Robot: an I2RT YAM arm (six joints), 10 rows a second.
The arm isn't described. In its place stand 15 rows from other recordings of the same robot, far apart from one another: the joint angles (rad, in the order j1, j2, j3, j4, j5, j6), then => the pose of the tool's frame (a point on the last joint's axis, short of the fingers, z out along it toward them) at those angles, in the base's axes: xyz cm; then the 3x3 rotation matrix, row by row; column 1 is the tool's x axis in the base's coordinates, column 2 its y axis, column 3 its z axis.
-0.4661 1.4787 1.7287 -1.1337 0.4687 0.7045 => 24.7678 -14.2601 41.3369; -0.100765 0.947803 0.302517; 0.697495 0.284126 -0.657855; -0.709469 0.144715 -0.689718
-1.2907 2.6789 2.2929 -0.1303 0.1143 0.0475 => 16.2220 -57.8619 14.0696; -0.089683 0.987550 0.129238; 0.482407 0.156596 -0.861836; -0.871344 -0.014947 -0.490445
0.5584 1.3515 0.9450 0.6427 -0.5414 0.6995 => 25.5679 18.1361 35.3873; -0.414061 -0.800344 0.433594; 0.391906 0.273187 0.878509; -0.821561 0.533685 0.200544
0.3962 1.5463 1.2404 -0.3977 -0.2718 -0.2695 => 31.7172 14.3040 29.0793; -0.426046 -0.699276 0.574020; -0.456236 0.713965 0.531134; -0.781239 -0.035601 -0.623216
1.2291 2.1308 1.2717 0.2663 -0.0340 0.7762 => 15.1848 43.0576 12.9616; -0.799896 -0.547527 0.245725; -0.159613 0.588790 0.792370; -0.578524 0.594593 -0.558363
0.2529 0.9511 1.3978 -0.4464 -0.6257 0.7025 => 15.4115 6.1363 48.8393; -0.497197 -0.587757 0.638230; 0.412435 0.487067 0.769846; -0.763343 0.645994 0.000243
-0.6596 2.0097 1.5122 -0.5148 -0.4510 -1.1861 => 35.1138 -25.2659 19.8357; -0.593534 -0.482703 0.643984; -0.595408 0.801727 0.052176; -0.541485 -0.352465 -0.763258
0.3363 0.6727 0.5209 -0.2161 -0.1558 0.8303 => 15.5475 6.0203 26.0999; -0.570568 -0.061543 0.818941; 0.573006 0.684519 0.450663; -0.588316 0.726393 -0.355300
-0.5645 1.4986 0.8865 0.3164 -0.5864 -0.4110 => 29.3653 -16.2634 25.4941; -0.225054 -0.099837 0.969218; -0.251378 0.967010 0.041239; -0.941361 -0.234359 -0.242726
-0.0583 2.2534 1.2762 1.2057 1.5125 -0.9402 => 44.4575 -6.1548 16.6051; -0.653420 0.756994 -0.001516; -0.009000 -0.009771 -0.999912; -0.756942 -0.653349 0.013198
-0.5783 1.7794 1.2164 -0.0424 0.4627 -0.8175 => 32.7046 -23.2452 23.1513; -0.906967 0.197213 0.372180; -0.187473 0.602253 -0.775980; -0.377180 -0.773562 -0.509251
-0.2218 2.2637 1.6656 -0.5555 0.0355 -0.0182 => 45.7517 -10.4470 12.8074; -0.895941 0.217607 0.387216; 0.183400 0.975224 -0.123705; -0.404541 -0.039817 -0.913653
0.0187 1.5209 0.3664 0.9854 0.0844 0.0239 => 26.8700 0.2024 15.8937; -0.166678 0.068453 0.983632; 0.020700 0.997610 -0.065919; -0.985794 0.009374 -0.167696
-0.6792 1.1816 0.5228 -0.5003 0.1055 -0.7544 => 14.8641 -12.4822 15.4960; -0.969862 -0.009258 0.243478; -0.092285 0.938786 -0.331909; -0.225501 -0.344375 -0.911348
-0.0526 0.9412 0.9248 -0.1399 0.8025 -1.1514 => 20.6402 -3.6502 36.7487; -0.744541 0.161753 0.647684; -0.596367 0.274850 -0.754191; -0.300009 -0.947783 -0.108173
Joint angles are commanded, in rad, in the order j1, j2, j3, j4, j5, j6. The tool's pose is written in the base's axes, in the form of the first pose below.
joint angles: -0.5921, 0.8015, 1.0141, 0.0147, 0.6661, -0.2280
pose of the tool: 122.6 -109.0 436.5; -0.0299 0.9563 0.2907; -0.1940 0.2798 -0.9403; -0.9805 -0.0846 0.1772
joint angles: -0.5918, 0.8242, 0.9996, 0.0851, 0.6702, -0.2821
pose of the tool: 128.7 -113.2 435.4; -0.0551 0.9578 0.2820; -0.2259 0.2631 -0.9379; -0.9726 -0.1153 0.2019
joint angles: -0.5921, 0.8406, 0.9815, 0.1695, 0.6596, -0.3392
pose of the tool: 133.3 -115.9 435.2; -0.0688 0.9568 0.2824; -0.2706 0.2545 -0.9284; -0.9602 -0.1403 0.2414
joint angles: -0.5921, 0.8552, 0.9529, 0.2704, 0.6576, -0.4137
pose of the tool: 137.3 -118.6 433.1; -0.0944 0.9578 0.2716; -0.3199 0.2292 -0.9193; -0.9427 -0.1737 0.2848
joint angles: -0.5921, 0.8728, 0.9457, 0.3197, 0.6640, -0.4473
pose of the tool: 140.9 -121.2 432.5; -0.1082 0.9596 0.2598; -0.3377 0.2103 -0.9175; -0.9350 -0.1870 0.3013
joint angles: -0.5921, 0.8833, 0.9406, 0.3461, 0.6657, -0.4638
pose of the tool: 143.3 -122.9 431.5; -0.1159 0.9598 0.2555; -0.3461 0.2021 -0.9162; -0.9310 -0.1946 0.3087
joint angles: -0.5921, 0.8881, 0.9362, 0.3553, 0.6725, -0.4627
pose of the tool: 144.4 -123.9 430.0; -0.1156 0.9615 0.2493; -0.3431 0.1969 -0.9184; -0.9322 -0.1917 0.3071
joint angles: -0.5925, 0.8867, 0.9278, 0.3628, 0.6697, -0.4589
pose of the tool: 144.6 -124.0 428.2; -0.1114 0.9615 0.2514; -0.3437 0.2001 -0.9175; -0.9325 -0.1886 0.3081
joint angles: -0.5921, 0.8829, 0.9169, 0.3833, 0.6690, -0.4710
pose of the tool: 144.0 -123.5 427.1; -0.1125 0.9620 0.2489; -0.3533 0.1954 -0.9149; -0.9287 -0.1908 0.3179
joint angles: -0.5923, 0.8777, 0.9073, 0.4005, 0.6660, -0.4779
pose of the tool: 143.0 -122.7 426.3; -0.1090 0.9626 0.2480; -0.3625 0.1938 -0.9116; -0.9256 -0.1893 0.3279
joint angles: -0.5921, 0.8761, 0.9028, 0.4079, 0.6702, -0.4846
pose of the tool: 142.6 -122.6 425.7; -0.1124 0.9634 0.2432; -0.3644 0.1877 -0.9121; -0.9244 -0.1911 0.3300
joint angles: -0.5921, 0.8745, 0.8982, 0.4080, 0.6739, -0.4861
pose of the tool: 142.5 -122.6 424.4; -0.1165 0.9636 0.2406; -0.3616 0.1845 -0.9139; -0.9250 -0.1935 0.3269
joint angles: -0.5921, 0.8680, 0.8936, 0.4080, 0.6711, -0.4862
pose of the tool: 141.3 -121.7 424.0; -0.1148 0.9633 0.2426; -0.3638 0.1865 -0.9126; -0.9244 -0.1930 0.3290
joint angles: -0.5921, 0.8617, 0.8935, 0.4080, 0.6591, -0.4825
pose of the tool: 140.1 -120.5 425.1; -0.1051 0.9621 0.2518; -0.3714 0.1969 -0.9074; -0.9225 -0.1889 0.3366
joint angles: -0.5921, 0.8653, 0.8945, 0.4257, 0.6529, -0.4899
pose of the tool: 140.5 -120.5 426.5; -0.1000 0.9623 0.2530; -0.3832 0.1975 -0.9023; -0.9182 -0.1872 0.3490
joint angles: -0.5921, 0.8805, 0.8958, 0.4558, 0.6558, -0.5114
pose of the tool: 143.1 -122.4 427.2; -0.1087 0.9632 0.2457; -0.3943 0.1851 -0.9001; -0.9125 -0.1947 0.3597
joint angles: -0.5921, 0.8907, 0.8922, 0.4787, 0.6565, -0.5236
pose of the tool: 145.1 -123.8 426.3; -0.1137 0.9635 0.2423; -0.4009 0.1787 -0.8985; -0.9091 -0.1993 0.3659
